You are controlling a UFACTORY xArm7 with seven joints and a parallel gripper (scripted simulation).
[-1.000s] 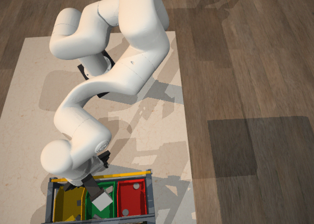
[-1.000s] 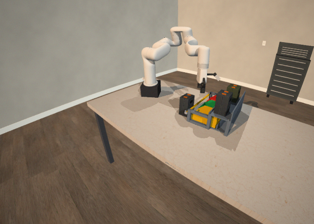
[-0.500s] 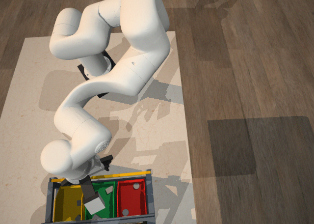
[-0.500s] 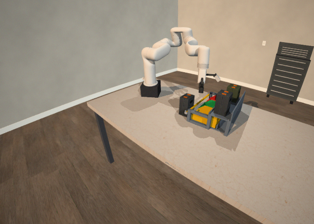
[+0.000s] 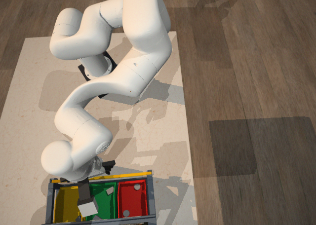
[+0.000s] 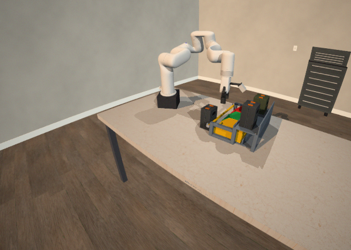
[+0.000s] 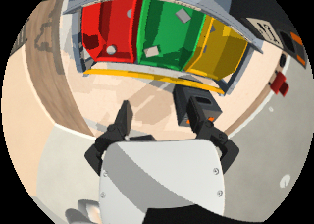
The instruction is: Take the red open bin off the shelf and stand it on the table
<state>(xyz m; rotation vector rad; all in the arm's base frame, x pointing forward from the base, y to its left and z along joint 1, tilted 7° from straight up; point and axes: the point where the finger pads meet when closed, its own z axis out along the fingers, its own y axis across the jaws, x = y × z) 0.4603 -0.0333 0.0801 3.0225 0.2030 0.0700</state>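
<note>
My hand is 100 mm above the thin yellow bar. Also, from my hand: yellow bin 90 mm ahead, 120 mm to the right, 120 mm below; then green bin 100 mm ahead, 10 mm to the right, 120 mm below; then red open bin 120 mm ahead, 100 mm to the left, 120 mm below.
</note>
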